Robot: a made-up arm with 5 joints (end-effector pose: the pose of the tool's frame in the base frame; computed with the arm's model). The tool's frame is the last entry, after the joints.
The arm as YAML. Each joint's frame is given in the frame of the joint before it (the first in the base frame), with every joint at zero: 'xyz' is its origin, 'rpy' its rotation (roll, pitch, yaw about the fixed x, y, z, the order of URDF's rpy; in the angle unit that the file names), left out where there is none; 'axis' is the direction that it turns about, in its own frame. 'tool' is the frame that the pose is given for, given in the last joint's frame.
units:
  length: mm
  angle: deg
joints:
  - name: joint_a
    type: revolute
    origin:
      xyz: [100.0, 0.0, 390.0]
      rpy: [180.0, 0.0, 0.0]
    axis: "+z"
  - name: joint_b
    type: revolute
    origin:
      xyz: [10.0, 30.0, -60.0]
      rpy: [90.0, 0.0, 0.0]
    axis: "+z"
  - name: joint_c
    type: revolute
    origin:
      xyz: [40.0, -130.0, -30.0]
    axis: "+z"
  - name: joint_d
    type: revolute
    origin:
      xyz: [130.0, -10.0, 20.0]
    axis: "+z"
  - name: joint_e
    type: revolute
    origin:
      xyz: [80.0, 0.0, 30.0]
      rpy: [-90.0, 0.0, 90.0]
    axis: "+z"
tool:
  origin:
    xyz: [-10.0, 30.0, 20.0]
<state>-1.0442 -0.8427 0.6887 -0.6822 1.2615</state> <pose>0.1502 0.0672 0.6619 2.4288 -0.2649 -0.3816</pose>
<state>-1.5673 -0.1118 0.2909 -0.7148 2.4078</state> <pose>0.0818 0.2101 0.6118 1.9596 -0.8757 0.4946</pose>
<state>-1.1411 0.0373 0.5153 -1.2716 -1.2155</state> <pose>0.2238 0.1986 0.5397 -1.0837 -2.6178 1.2845</pose>
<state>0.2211 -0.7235 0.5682 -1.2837 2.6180</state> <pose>0.1850 0.0024 0.6642 0.4547 -2.9835 -0.0725</pose>
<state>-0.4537 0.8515 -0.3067 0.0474 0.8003</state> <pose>0.3946 0.1173 0.4369 1.1110 -0.1945 -1.7153</pose>
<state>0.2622 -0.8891 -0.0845 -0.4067 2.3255</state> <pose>0.1005 0.0183 0.7379 0.8133 -2.8613 -0.1459</pose>
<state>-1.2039 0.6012 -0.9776 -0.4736 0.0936</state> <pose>0.2310 0.2322 0.6452 2.2075 1.3691 -0.7800</pose>
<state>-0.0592 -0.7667 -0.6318 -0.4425 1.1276</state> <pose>0.0158 -0.0188 0.7506 -2.5579 1.5132 -0.3349</pose>
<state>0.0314 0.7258 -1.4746 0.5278 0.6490</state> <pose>0.3664 -0.0362 0.6551 2.0687 -0.7322 -1.6731</pose>
